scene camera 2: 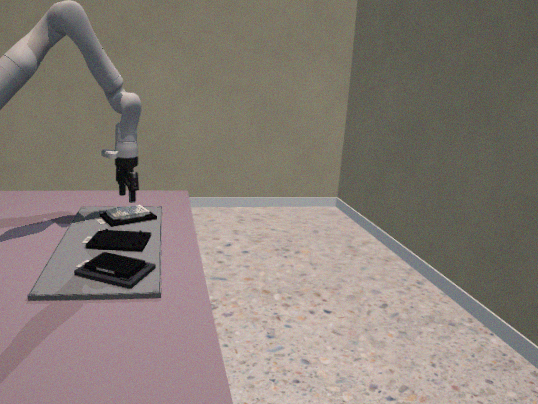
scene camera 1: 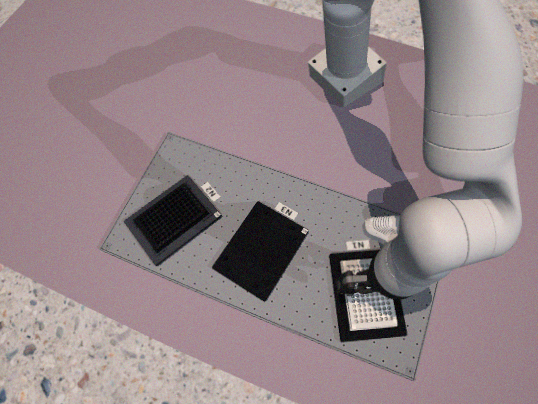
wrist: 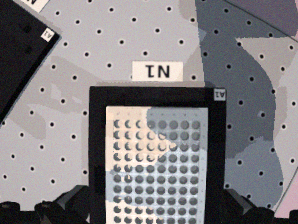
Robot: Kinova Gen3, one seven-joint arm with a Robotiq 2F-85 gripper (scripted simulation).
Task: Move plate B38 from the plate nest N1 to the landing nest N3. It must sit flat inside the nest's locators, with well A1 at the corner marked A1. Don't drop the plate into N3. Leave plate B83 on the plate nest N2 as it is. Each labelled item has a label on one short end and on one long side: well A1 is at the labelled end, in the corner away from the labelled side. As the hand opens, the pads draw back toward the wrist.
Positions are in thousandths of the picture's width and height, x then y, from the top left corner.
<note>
I see my gripper (scene camera 1: 696, 712), a nest N1 (scene camera 1: 635, 766) and a nest N3 (scene camera 1: 488, 613).
My gripper shows as well in scene camera 2 (scene camera 2: 237, 491) and in the wrist view (wrist: 518, 904). The nest N3 is seen too in scene camera 2 (scene camera 2: 209, 595).
</note>
